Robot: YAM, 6 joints.
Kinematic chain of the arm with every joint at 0, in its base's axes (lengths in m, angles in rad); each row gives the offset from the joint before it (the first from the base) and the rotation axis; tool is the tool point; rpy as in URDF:
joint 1: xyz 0 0 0.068 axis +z
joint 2: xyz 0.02 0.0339 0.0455 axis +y
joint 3: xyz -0.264 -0.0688 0 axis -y
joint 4: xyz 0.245 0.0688 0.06 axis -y
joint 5: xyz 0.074 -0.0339 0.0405 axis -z
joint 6: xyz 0.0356 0 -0.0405 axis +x
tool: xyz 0 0 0 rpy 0 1.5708 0
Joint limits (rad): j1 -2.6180..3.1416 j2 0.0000..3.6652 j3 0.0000..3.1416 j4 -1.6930..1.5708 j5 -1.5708..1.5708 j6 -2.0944..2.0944
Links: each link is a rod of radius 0.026 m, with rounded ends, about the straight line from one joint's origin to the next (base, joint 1, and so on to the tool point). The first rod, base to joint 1, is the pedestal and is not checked.
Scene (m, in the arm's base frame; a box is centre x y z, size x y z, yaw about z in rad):
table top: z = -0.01
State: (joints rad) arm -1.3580 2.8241 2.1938 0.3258 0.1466 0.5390
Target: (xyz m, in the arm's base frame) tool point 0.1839 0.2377 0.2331
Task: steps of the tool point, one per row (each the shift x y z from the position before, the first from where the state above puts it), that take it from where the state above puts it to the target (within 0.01 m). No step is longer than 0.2 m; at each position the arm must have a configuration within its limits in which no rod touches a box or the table.
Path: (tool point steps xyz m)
1: 0.1531 0.0746 0.0381
2: 0.1167 0.1169 0.0347
3: 0.0688 0.1424 0.0304
4: 0.0171 0.1489 0.0253
5: -0.0312 0.1367 0.0194
6: -0.0695 0.1094 0.0129
7: -0.0934 0.0722 0.0060
8: -0.1011 0.0323 -0.0009

